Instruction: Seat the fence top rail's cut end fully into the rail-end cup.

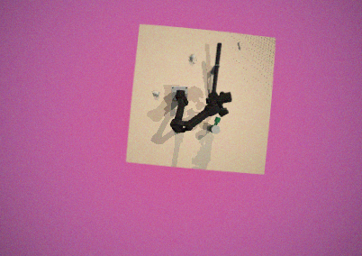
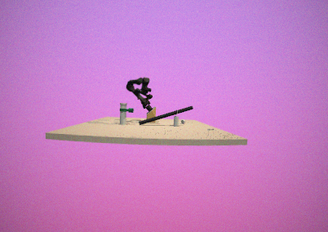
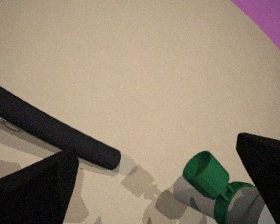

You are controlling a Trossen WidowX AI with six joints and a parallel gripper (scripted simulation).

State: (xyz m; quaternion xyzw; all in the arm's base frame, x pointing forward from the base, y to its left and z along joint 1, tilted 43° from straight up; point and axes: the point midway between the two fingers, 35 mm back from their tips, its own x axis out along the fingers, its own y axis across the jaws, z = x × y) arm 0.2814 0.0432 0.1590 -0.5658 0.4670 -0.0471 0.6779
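Now: the green rail-end cup 120 mm to the right of my gripper tip, 90 mm below it and 10 mm ahead of it. The rest, counted from my gripper tip: line post (340 mm to the left, 120 mm below, 40 mm behind).
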